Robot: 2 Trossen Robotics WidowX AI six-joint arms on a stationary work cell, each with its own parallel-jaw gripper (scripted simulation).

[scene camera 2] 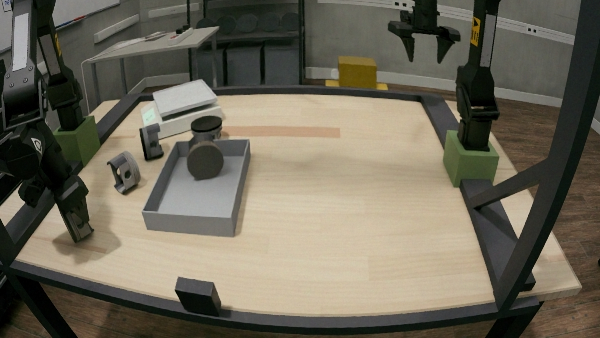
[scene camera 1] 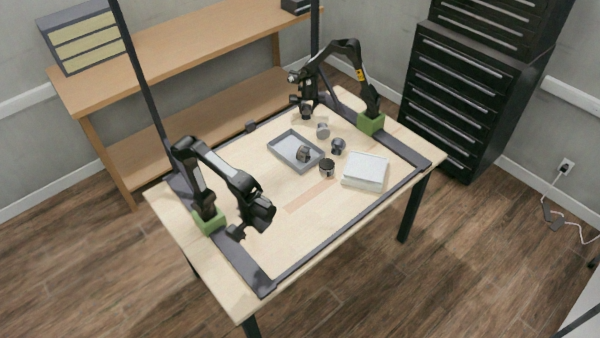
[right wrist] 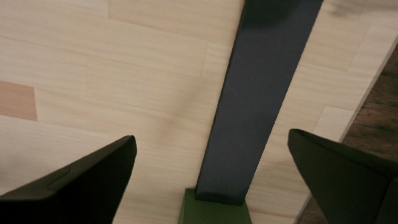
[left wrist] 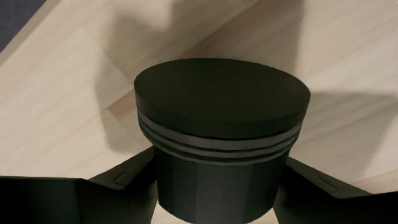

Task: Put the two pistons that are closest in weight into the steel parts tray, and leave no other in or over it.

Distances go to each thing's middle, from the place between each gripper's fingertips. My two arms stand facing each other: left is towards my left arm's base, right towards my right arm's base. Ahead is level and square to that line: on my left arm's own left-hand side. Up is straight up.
Scene:
Now: the grey pan (scene camera 2: 170,100) 470 mm ahead of my left hand, 50 mm to the right of it and 20 mm below it. Also, from my left hand: white scale (scene camera 2: 179,122) 470 mm ahead, 40 mm to the right, 40 mm below; then steel parts tray (scene camera 2: 205,205) 200 mm to the right, 160 mm ahead, 60 mm below.
My right gripper is now 340 mm past the steel parts tray, 450 mm to the right of it and 190 mm above it. Round my right hand: white scale (30 mm behind, 610 mm to the left, 160 mm below); then grey pan (30 mm behind, 600 mm to the left, 140 mm below).

